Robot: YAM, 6 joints.
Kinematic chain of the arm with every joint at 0, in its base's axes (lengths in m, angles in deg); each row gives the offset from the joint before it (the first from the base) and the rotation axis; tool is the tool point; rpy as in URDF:
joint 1: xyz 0 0 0.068 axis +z
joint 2: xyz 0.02 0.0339 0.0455 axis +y
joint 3: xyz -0.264 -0.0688 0 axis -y
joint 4: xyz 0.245 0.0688 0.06 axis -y
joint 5: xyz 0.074 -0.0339 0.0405 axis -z
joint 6: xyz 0.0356 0 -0.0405 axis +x
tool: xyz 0 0 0 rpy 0 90 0
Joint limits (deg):
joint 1: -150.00..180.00
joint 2: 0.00..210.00
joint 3: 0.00..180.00
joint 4: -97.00..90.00
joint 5: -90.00..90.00
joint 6: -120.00..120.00
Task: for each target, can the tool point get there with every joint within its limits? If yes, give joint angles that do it. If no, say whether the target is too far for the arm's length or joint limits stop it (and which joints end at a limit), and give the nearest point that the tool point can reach.
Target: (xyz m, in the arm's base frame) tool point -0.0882 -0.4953 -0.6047
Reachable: no: too far | nearest point -0.0688 -0.3866 -0.3504 | short by 0.277 m
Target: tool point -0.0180 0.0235 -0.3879
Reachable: no: joint limits stop it (at a limit: joint 2) | nearest point -0.0390 0.0509 -0.3297 | short by 0.068 m
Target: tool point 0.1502 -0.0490 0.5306
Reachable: yes | joints -11.66 54.85 69.79 34.84 29.60 -65.07
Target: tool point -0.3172 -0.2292 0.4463
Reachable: yes | joints 40.63 25.79 158.72 -68.84 -66.36 96.97
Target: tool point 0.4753 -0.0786 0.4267
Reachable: yes | joints -5.36 126.10 120.37 55.23 72.00 66.20
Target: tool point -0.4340 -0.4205 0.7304
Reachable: no: too far | nearest point -0.3234 -0.3134 0.5679 | short by 0.224 m
